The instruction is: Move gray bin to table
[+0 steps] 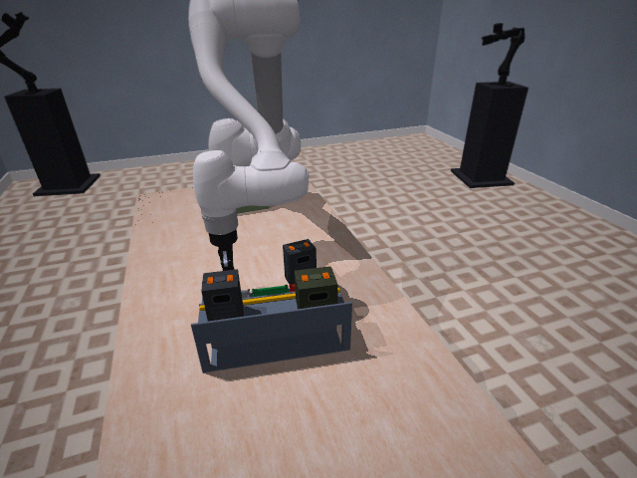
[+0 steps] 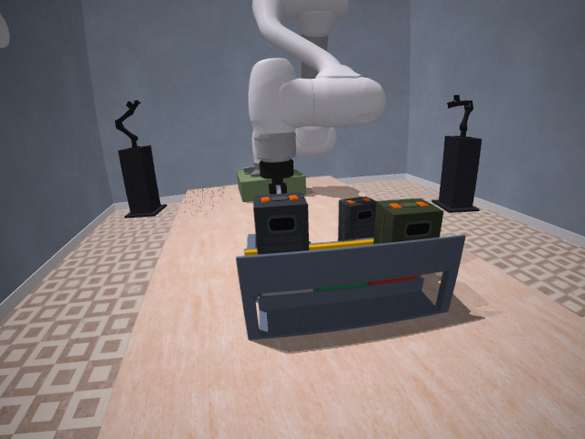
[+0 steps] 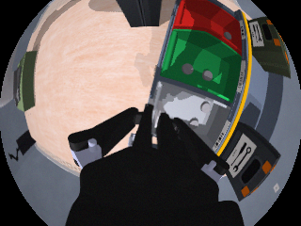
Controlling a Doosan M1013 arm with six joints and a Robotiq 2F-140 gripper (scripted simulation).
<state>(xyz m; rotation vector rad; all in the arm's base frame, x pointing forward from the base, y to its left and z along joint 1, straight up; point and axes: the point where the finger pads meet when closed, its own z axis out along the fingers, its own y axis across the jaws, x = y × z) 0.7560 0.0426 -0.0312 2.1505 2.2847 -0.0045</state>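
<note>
My gripper is now 8 cm short of the gray open bin and 2 cm above it. Round my hand: yellow rail: 13 cm ahead, 12 cm to the left, 5 cm above; black bin: 18 cm ahead, 10 cm above; green bin: 12 cm to the left, 8 cm ahead, 2 cm below.
</note>
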